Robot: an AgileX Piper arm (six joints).
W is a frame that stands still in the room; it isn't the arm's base.
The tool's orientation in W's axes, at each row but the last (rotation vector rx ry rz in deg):
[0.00 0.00 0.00]
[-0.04 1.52 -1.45]
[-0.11 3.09 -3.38]
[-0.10 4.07 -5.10]
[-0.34 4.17 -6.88]
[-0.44 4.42 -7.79]
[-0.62 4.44 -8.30]
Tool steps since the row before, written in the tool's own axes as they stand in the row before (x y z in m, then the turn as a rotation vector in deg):
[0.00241 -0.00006 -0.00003 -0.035 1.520 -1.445]
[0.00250 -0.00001 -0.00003 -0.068 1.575 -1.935]
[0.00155 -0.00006 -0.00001 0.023 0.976 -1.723]
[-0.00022 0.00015 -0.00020 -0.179 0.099 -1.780]
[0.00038 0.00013 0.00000 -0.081 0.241 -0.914]
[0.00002 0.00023 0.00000 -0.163 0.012 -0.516]
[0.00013 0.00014 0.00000 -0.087 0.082 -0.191]
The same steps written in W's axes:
[0.00241 -0.00006 -0.00003 -0.035 1.520 -1.445]
[0.00250 -0.00007 -0.00010 -0.079 1.576 -1.934]
[0.00154 -0.00015 -0.00009 -0.013 0.972 -1.725]
[-0.00022 0.00017 -0.00018 -0.295 0.117 -1.763]
[0.00039 0.00008 -0.00003 -0.118 0.248 -0.908]
[0.00005 0.00023 0.00000 -0.199 0.033 -0.502]
[0.00015 0.00012 -0.00001 -0.089 0.093 -0.185]

